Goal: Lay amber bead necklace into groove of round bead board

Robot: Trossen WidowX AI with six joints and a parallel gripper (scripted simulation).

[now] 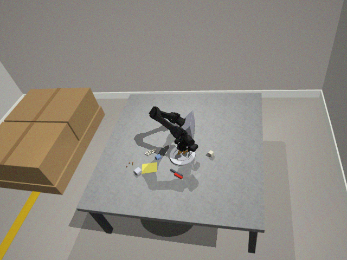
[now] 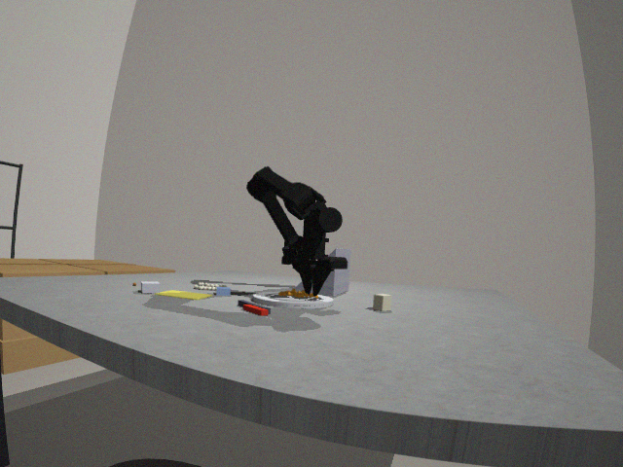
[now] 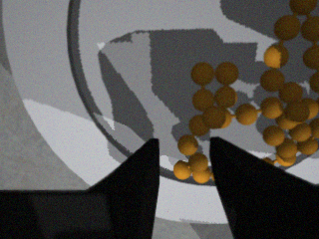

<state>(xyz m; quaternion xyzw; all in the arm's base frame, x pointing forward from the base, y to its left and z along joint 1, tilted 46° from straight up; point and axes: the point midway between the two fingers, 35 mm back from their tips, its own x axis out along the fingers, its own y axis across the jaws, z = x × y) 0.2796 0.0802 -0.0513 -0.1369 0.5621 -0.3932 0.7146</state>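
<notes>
My gripper tip is 40 mm to the left of the round bead board, 30 mm short of it and 10 mm above it. From my gripper tip the other things lie so: blue cube: 220 mm to the right, 70 mm ahead, 10 mm below; then cream cube: 190 mm to the left, 10 mm ahead; then red-handled tool: 210 mm ahead, 40 mm to the right, 10 mm below.
</notes>
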